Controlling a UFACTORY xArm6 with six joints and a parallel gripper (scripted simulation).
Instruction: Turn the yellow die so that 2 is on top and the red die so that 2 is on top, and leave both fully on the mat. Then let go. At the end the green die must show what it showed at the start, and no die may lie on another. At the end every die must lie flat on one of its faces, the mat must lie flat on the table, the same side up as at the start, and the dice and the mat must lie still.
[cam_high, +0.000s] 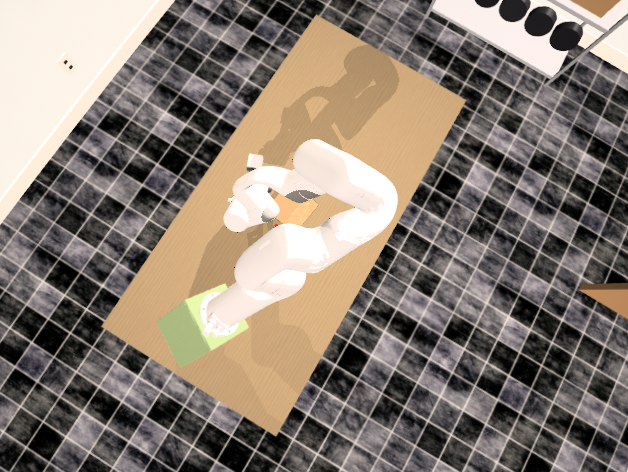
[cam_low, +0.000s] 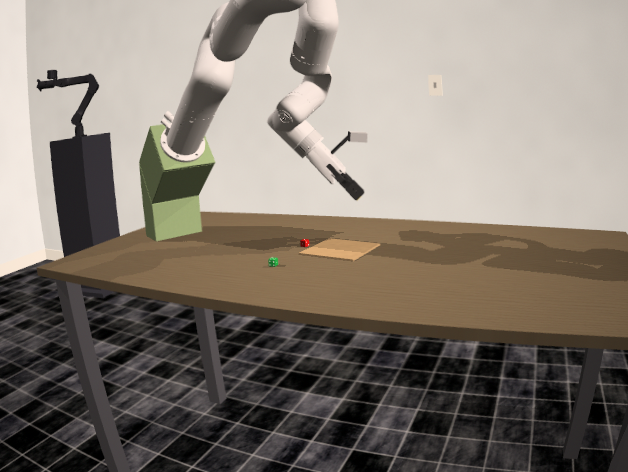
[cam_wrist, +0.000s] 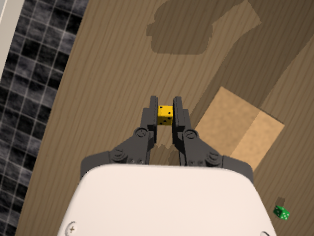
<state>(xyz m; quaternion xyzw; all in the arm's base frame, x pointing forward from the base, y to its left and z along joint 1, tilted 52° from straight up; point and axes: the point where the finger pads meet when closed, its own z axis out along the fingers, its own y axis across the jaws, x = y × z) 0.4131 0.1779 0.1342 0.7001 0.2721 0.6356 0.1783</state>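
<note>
Now: the red die 110 mm to the right of my hand, 110 mm below it and 110 mm behind it. Also, from my hand: green die: 270 mm to the right, 130 mm behind, 110 mm below; then tan mat: 130 mm to the right, 120 mm below, 10 mm behind; then yellow die: 20 mm below.
</note>
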